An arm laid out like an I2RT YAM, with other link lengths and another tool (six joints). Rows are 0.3 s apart.
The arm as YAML. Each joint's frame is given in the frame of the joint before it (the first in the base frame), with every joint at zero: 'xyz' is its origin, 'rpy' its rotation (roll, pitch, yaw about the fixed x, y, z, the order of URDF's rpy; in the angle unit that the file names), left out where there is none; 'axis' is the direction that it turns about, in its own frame. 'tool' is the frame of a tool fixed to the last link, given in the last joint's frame.
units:
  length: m
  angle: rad
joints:
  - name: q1
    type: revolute
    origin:
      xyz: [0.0, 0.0, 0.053]
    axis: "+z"
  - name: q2
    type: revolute
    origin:
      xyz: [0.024, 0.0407, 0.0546]
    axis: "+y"
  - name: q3
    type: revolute
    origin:
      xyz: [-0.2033, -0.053, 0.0]
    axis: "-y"
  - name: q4
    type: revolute
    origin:
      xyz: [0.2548, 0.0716, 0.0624]
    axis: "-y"
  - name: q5
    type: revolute
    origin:
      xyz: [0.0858, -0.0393, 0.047]
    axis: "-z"
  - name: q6
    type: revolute
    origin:
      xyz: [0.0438, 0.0, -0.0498]
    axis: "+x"
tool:
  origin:
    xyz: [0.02, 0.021, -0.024]
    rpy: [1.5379, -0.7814, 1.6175]
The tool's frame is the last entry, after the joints.
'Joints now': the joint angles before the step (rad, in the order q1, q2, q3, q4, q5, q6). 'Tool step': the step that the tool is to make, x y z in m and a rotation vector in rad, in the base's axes. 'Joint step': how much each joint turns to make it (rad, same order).
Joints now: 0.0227, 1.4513, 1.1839, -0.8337, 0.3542, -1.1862
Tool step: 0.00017, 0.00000, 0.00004, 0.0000, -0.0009, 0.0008
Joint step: 0.0000, 0.0000, 0.0000, 0.0012, -0.0003, -0.0008
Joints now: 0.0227, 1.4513, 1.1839, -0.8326, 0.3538, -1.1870
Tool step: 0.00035, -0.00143, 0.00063, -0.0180, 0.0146, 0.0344
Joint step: -0.0011, 0.0000, 0.0000, -0.0003, -0.0004, -0.0423
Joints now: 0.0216, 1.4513, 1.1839, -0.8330, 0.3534, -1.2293
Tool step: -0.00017, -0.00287, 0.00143, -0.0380, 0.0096, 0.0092
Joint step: -0.0019, 0.0000, 0.0000, 0.0001, 0.0286, -0.0290
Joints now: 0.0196, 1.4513, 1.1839, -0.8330, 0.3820, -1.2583
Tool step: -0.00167, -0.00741, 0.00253, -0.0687, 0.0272, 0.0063
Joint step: -0.0114, 0.0000, 0.0000, -0.0080, 0.0531, -0.0507
